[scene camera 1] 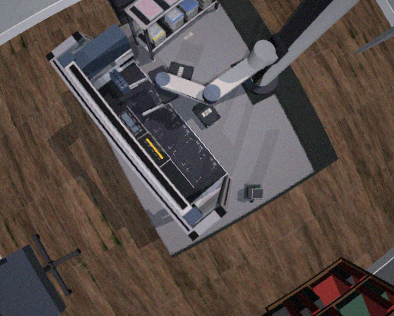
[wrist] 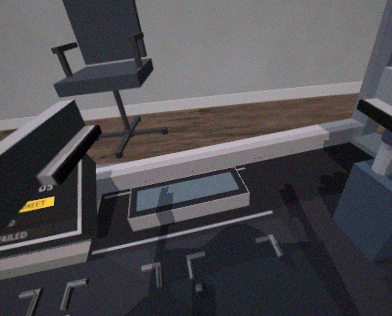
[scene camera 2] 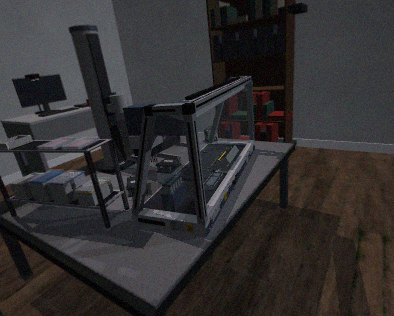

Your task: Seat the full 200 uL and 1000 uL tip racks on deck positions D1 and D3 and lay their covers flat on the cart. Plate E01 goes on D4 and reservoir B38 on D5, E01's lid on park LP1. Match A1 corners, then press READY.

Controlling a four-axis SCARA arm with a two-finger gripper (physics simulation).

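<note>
My gripper (scene camera 1: pixel 146 97) (wrist: pixel 223 101) is open and empty, its two fingers wide apart over the deck (scene camera 1: pixel 182 159). In the wrist view, corner brackets on the deck stand without labware. The cart (scene camera 1: pixel 150 49) (scene camera 2: pixel 97 189) holds a yellow-marked rack (scene camera 1: pixel 157 33) (scene camera 2: pixel 94 192) and blue-marked racks (scene camera 1: pixel 174 17) (scene camera 2: pixel 65 186) on its lower shelf. Pink-topped items (scene camera 1: pixel 146 9) (scene camera 2: pixel 61 144) lie on its top shelf. Plate E01, reservoir B38 and the covers cannot be told apart by label. A sloped panel (wrist: pixel 30 220) shows "D5", a yellow strip and "FAILED"; it is partly cropped.
A low pale box (scene camera 1: pixel 131 121) (wrist: pixel 189 197) with a blue top stands at the deck's far edge. A blue block (scene camera 1: pixel 118 81) (wrist: pixel 369 210) stands beside it. The enclosure frame (scene camera 2: pixel 199 165) surrounds the deck. Two dark stands (scene camera 1: pixel 181 70) (scene camera 1: pixel 206 115) and a small device (scene camera 1: pixel 254 192) are outside.
</note>
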